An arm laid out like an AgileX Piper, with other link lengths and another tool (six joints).
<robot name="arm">
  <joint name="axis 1" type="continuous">
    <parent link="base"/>
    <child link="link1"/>
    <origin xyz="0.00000 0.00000 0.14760" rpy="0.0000 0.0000 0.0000"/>
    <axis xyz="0 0 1"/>
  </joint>
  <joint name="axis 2" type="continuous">
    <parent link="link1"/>
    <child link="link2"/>
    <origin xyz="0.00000 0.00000 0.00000" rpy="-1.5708 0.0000 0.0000"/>
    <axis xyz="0 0 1"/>
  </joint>
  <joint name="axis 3" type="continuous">
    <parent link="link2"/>
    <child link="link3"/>
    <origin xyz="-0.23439 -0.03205 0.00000" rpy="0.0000 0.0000 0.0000"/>
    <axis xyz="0 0 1"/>
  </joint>
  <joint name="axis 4" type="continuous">
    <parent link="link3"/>
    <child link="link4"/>
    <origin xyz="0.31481 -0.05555 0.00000" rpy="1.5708 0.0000 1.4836"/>
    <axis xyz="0 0 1"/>
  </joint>
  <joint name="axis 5" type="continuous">
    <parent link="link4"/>
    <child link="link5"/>
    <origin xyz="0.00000 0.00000 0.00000" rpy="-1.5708 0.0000 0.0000"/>
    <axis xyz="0 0 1"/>
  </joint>
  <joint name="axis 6" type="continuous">
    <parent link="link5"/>
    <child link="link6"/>
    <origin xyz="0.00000 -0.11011 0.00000" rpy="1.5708 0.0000 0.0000"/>
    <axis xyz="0 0 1"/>
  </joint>
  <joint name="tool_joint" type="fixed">
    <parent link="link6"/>
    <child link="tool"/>
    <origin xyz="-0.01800 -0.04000 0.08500" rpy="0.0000 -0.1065 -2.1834"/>
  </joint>
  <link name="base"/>
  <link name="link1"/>
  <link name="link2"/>
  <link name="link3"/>
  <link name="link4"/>
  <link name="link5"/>
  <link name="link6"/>
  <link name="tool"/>
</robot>
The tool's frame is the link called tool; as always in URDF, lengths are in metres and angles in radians. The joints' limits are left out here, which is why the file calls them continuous.
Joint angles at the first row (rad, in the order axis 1, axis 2, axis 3, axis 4, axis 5, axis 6):
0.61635, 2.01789, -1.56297, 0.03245, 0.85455, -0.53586
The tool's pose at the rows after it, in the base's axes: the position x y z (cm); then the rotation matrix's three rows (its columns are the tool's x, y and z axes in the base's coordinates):
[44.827 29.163 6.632], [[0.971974 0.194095 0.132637], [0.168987 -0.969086 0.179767], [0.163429 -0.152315 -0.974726]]
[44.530 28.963 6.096], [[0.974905 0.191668 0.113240], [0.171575 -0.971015 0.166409], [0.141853 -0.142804 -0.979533]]
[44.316 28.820 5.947], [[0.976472 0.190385 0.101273], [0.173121 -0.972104 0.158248], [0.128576 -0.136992 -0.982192]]
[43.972 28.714 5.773], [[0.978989 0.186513 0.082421], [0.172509 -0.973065 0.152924], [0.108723 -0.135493 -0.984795]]
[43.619 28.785 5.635], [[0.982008 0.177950 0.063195], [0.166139 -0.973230 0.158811], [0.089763 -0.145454 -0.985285]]
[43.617 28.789 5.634], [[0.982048 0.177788 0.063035], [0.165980 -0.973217 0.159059], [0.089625 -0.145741 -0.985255]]
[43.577 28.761 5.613], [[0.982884 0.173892 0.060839], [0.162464 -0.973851 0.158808], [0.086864 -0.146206 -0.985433]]
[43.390 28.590 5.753], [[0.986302 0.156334 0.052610], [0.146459 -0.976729 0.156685], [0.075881 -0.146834 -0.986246]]
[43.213 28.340 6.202], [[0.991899 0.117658 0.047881], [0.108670 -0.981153 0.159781], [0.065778 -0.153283 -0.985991]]
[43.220 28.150 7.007], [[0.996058 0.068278 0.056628], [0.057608 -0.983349 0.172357], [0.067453 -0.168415 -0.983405]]
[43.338 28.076 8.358], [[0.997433 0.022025 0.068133], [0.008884 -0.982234 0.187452], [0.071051 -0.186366 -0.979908]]
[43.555 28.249 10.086], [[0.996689 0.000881 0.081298], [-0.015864 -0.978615 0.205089], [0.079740 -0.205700 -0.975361]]
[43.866 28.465 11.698], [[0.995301 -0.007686 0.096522], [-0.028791 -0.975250 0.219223], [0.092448 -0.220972 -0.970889]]
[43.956 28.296 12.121], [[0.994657 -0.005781 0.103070], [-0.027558 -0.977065 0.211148], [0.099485 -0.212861 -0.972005]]
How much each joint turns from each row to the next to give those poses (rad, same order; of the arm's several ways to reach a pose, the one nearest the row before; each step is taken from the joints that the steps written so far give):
0.00000, 0.03379, 0.00000, 0.00000, 0.00428, 0.00001
0.00000, 0.00714, 0.00002, 0.00000, 0.01692, 0.00000
0.00000, 0.00046, -0.00004, 0.00000, 0.01432, 0.00000
-0.00001, 0.00000, 0.00000, 0.00752, 0.01892, -0.00115
0.00001, -0.00003, 0.00004, 0.01855, 0.01302, -0.00096
0.00000, 0.00004, -0.00005, 0.00035, 0.00000, -0.00001
0.00000, -0.00003, 0.00003, 0.00079, 0.00214, 0.00349
0.00001, -0.00510, -0.00002, 0.00113, 0.01397, 0.01718
-0.00001, -0.01166, 0.00000, 0.00129, 0.01567, 0.03927
0.00001, -0.01728, 0.00003, 0.00037, 0.00537, 0.05196
-0.00003, -0.01888, -0.01461, 0.00084, 0.01787, 0.04988
0.00001, -0.01699, -0.02763, 0.00450, 0.02471, 0.02433
0.00001, -0.01023, -0.03221, 0.00104, 0.02202, 0.01335
0.00000, -0.00462, -0.00605, -0.01226, 0.00975, 0.00333

